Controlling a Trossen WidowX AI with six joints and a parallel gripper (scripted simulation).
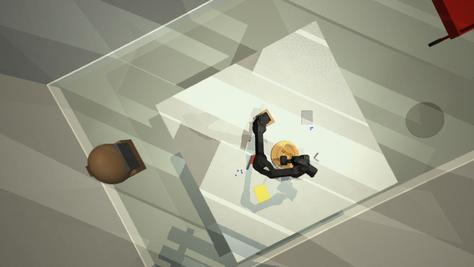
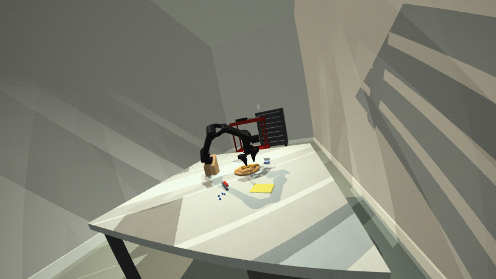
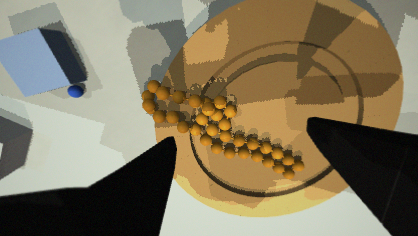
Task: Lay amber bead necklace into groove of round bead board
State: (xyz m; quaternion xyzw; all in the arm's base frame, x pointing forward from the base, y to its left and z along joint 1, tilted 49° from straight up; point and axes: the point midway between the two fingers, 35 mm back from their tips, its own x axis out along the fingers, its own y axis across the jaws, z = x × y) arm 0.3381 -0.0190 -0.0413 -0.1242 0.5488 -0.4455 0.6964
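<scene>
The round bead board is 40 mm below my gripper tip, 30 mm behind it and 20 mm to the right of it. The rest, counted from my gripper tip: light blue cube: 120 mm ahead, 90 mm to the left, 30 mm below; then red-handled tool: 250 mm to the right, 120 mm behind, 30 mm below; then white cube: 180 mm to the left, 110 mm ahead, 30 mm below.
</scene>
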